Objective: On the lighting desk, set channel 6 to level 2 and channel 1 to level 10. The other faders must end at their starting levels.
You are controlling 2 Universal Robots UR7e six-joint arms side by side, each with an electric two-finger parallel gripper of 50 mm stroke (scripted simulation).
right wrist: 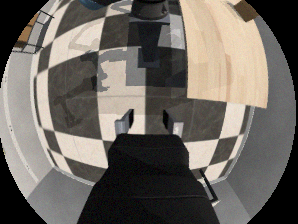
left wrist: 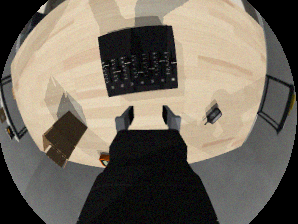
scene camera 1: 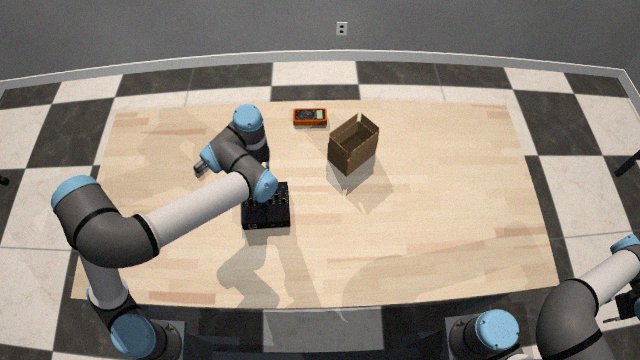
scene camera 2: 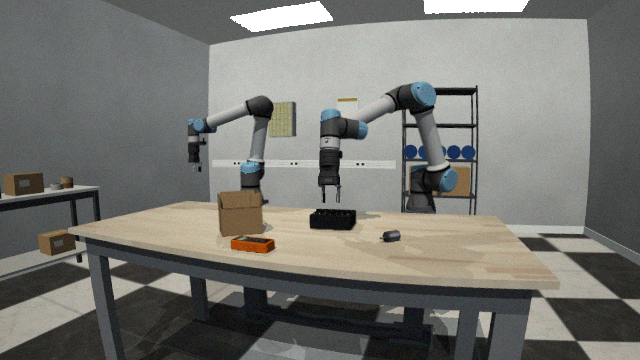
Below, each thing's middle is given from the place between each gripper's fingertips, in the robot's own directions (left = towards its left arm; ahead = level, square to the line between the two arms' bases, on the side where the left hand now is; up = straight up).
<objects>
The cardboard box [scene camera 1: 354, 154] lies 120 mm ahead of my left hand [scene camera 2: 330, 202], 320 mm to the right of it and 60 mm below it.
Right now my right hand is 690 mm short of the cardboard box, 750 mm to the right of it and 120 mm above it.
</objects>
